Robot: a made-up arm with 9 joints. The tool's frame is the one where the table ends. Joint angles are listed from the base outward.
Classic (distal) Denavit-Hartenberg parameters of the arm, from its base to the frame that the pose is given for. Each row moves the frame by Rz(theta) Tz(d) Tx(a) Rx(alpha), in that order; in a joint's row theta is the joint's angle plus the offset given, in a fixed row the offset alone. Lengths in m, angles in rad.
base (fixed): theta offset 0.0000, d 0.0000, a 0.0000, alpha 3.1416
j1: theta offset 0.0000, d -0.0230, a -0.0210, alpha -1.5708
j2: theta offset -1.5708, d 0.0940, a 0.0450, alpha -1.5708
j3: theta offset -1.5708, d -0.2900, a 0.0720, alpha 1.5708
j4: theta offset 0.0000, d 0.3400, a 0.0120, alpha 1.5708
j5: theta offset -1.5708, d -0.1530, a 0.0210, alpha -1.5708
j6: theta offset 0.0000, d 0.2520, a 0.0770, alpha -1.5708
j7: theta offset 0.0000, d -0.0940, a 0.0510, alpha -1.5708
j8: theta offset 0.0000, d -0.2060, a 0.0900, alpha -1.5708
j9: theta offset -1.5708, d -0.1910, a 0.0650, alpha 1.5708
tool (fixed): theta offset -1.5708, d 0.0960, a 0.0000, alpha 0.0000
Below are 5 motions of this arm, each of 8 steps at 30 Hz.
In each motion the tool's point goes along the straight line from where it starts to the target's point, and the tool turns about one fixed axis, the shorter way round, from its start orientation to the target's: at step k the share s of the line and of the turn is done. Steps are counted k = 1, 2, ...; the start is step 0. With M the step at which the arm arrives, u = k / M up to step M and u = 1 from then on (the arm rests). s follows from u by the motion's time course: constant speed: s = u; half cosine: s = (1 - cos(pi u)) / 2; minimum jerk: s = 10 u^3 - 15 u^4 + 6 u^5.
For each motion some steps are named. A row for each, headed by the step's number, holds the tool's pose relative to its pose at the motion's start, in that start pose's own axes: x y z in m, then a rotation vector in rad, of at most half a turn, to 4 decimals.
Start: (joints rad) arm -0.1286 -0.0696 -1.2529 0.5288 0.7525 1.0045 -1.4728 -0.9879 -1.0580
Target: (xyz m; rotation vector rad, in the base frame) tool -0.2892 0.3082 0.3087 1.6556 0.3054 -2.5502
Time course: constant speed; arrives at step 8
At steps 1, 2, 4, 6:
1: -0.0031 0.0002 -0.0009 0.0035 -0.0070 0.0014
2: -0.0062 0.0004 -0.0017 0.0071 -0.0140 0.0029
4: -0.0123 0.0009 -0.0035 0.0142 -0.0279 0.0057
6: -0.0185 0.0013 -0.0052 0.0213 -0.0419 0.0086

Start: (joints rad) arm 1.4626 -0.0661 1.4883 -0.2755 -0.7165 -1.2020 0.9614 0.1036 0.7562
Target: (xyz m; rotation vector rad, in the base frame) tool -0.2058 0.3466 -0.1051 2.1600 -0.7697 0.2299
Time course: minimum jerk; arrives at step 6
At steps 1, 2, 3, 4, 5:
1: -0.0003 -0.0006 0.0000 0.0001 -0.0023 -0.0025
2: -0.0015 -0.0033 0.0001 0.0006 -0.0134 -0.0150
3: -0.0036 -0.0078 0.0002 0.0015 -0.0319 -0.0358
4: -0.0056 -0.0123 0.0004 0.0023 -0.0504 -0.0566
5: -0.0069 -0.0150 0.0004 0.0029 -0.0615 -0.0691

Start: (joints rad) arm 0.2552 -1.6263 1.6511 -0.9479 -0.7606 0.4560 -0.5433 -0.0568 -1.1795
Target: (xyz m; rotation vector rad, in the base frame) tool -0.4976 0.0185 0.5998 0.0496 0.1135 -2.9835
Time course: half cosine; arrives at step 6
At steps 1, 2, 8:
1: -0.0032 0.0022 0.0032 -0.0040 -0.0116 0.0061
2: -0.0121 0.0082 0.0118 -0.0149 -0.0432 0.0229
8: -0.0485 0.0327 0.0473 -0.0596 -0.1729 0.0914

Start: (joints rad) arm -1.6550 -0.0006 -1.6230 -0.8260 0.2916 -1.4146 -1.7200 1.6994 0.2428
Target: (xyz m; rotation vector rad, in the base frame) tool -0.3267 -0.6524 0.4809 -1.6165 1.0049 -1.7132
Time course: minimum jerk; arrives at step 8
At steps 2, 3, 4, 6, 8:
2: 0.0028 0.0081 0.0188 -0.0136 -0.0342 0.0222
3: 0.0073 0.0214 0.0500 -0.0361 -0.0908 0.0591
4: 0.0133 0.0389 0.0908 -0.0655 -0.1650 0.1073
6: 0.0239 0.0698 0.1628 -0.1175 -0.2958 0.1924
8: 0.0266 0.0779 0.1816 -0.1310 -0.3299 0.2146

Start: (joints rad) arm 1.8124 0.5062 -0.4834 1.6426 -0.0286 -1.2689 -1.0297 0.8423 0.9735
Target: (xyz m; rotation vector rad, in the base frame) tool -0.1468 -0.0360 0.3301 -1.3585 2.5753 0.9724
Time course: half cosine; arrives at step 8
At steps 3, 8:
3: 0.0230 0.0312 0.0328 0.1039 -0.0158 -0.0313
8: 0.0745 0.1011 0.1064 0.3365 -0.0511 -0.1014

